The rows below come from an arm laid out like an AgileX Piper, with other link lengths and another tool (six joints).
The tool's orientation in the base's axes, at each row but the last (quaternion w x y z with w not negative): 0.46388 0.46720 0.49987 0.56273; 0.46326 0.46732 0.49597 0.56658; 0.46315 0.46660 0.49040 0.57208; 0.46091 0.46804 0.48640 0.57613; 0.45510 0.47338 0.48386 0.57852; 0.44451 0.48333 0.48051 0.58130; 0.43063 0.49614 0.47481 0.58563; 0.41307 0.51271 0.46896 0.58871; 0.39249 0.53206 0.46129 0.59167; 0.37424 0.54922 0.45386 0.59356; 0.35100 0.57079 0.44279 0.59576; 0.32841 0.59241 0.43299 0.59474; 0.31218 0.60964 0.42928 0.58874
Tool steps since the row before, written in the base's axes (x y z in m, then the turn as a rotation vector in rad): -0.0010 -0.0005 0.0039 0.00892 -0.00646 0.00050; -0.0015 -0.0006 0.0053 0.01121 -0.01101 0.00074; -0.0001 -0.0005 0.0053 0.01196 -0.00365 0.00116; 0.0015 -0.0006 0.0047 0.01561 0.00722 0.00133; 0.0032 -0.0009 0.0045 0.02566 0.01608 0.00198; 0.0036 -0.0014 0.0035 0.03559 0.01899 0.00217; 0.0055 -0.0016 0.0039 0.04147 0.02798 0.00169; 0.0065 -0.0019 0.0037 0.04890 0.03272 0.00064; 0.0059 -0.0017 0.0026 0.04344 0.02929 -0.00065; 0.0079 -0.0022 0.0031 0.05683 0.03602 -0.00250; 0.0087 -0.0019 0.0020 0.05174 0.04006 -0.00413; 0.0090 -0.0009 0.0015 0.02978 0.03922 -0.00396; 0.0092 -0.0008 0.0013 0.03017 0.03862 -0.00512
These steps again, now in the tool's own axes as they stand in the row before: -0.0001 0.0040 -0.0008 -0.00755 0.00046 0.00802; 0.0000 0.0054 -0.0012 -0.01233 0.00092 0.00972; -0.0001 0.0053 0.0003 -0.00513 0.00062 0.01144; -0.0004 0.0046 0.0018 0.00510 -0.00060 0.01647; -0.0008 0.0043 0.0034 0.01251 -0.00169 0.02759; -0.0014 0.0035 0.0036 0.01403 -0.00243 0.03781; -0.0016 0.0039 0.0055 0.02191 -0.00470 0.04476; -0.0019 0.0040 0.0063 0.02528 -0.00681 0.05269; -0.0017 0.0031 0.0057 0.02235 -0.00728 0.04683; -0.0020 0.0041 0.0075 0.02655 -0.01038 0.06100; -0.0019 0.0033 0.0083 0.03020 -0.01380 0.05654; -0.0009 0.0028 0.0087 0.03132 -0.01599 0.03470; -0.0007 0.0029 0.0088 0.03024 -0.01669 0.03514
